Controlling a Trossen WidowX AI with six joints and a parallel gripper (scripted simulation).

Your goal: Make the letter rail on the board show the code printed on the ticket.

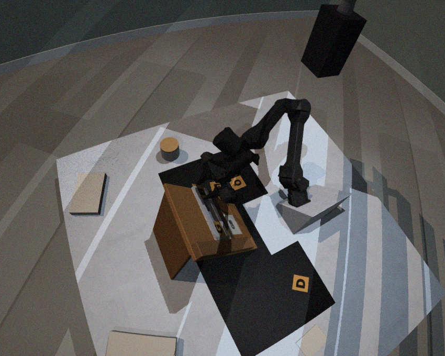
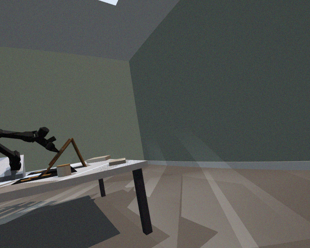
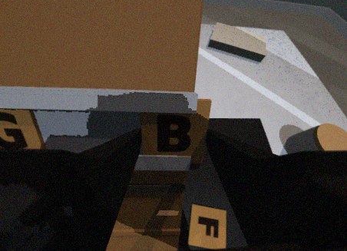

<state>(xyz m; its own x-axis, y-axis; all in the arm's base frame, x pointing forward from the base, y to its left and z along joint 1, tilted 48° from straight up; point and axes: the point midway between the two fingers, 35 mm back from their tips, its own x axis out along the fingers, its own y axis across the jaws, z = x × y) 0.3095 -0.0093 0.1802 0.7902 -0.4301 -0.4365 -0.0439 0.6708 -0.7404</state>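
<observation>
Now: gripper tip 140 mm to the right of the g tile and 10 mm past it. The rest, counted from my gripper tip: b tile right at my gripper tip; white ticket 120 mm to the left, 80 mm below, 70 mm behind; f tile 150 mm below, 100 mm behind, 70 mm to the right.
</observation>
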